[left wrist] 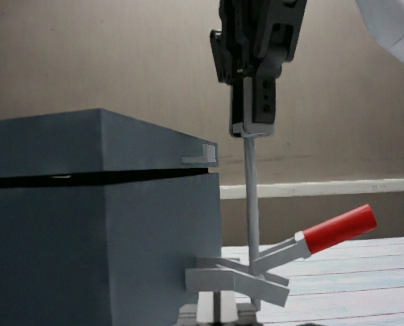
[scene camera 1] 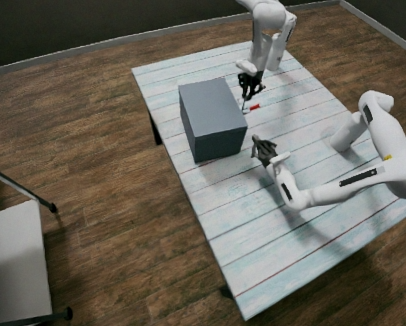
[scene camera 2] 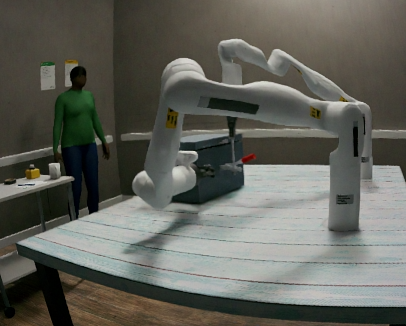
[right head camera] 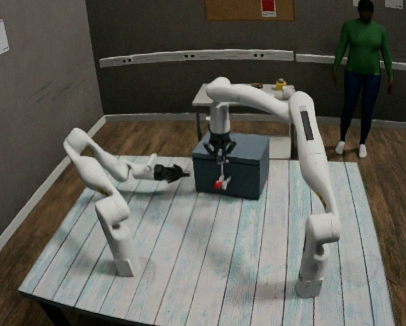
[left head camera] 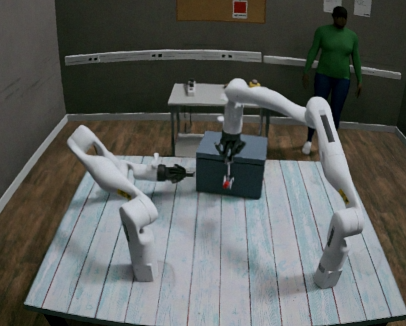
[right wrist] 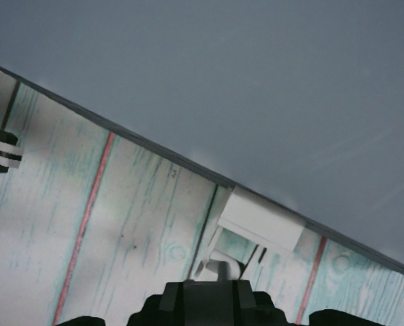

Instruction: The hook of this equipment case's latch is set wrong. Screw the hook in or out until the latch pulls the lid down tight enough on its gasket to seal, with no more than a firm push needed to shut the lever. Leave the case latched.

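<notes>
The blue-grey case has its lid on, with a dark gap at the seam in the left wrist view. A small pale catch is on the lid's front. The latch lever's red handle slants up and outward, unlatched. My right gripper points down, shut on the hook's top end; its rod stands nearly upright, in front of and apart from the catch. My left gripper is shut, left of the latch.
The case stands at the back of the plank table. A side table with small items is behind it. A person in a green top stands at the back right. The right arm arches over the table toward the case.
</notes>
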